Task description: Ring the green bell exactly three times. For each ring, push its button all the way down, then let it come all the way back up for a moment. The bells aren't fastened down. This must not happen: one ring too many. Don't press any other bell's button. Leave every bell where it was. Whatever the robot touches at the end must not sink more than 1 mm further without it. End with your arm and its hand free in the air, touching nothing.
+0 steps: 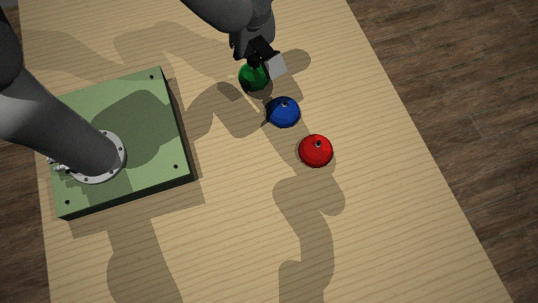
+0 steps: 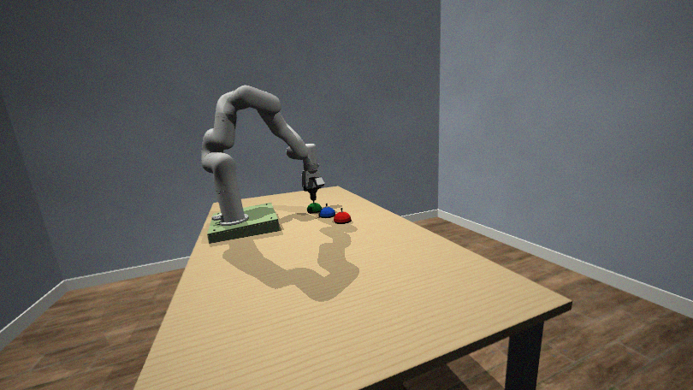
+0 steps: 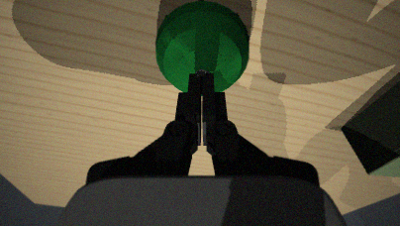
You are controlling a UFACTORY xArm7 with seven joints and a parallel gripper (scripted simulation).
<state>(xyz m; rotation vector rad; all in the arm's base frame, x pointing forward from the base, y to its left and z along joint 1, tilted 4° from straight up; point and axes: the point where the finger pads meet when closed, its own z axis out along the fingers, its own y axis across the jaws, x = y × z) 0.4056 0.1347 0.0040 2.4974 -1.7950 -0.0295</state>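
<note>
Right now the green bell is 40 mm below my hand. From my hand the other things lie so: red bell: 80 mm ahead, 250 mm to the right, 40 mm below; blue bell: 40 mm ahead, 120 mm to the right, 40 mm below.
</note>
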